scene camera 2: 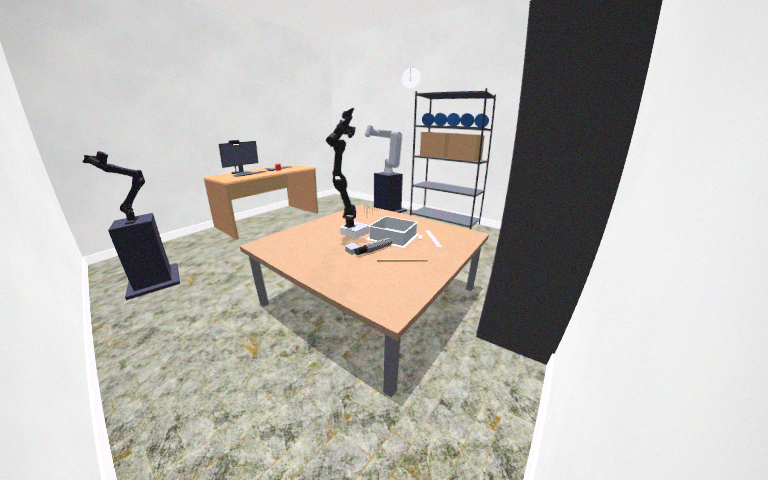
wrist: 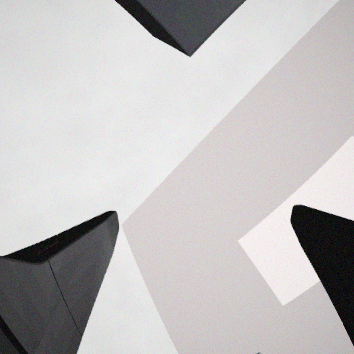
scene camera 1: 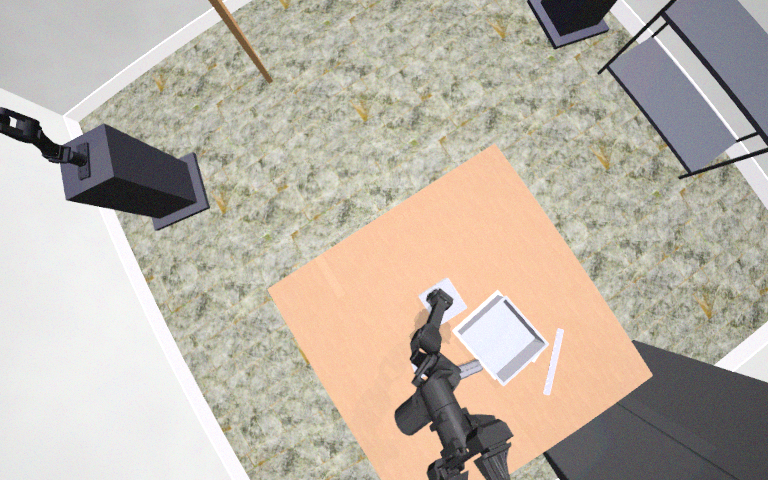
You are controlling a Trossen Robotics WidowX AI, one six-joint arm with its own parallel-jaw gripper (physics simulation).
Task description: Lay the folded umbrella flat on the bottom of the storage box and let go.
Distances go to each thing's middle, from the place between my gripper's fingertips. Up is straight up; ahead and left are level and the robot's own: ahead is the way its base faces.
The white storage box [scene camera 1: 503,339] is 78 cm below my hand, 30 cm to the left of it and 6 cm ahead of it.
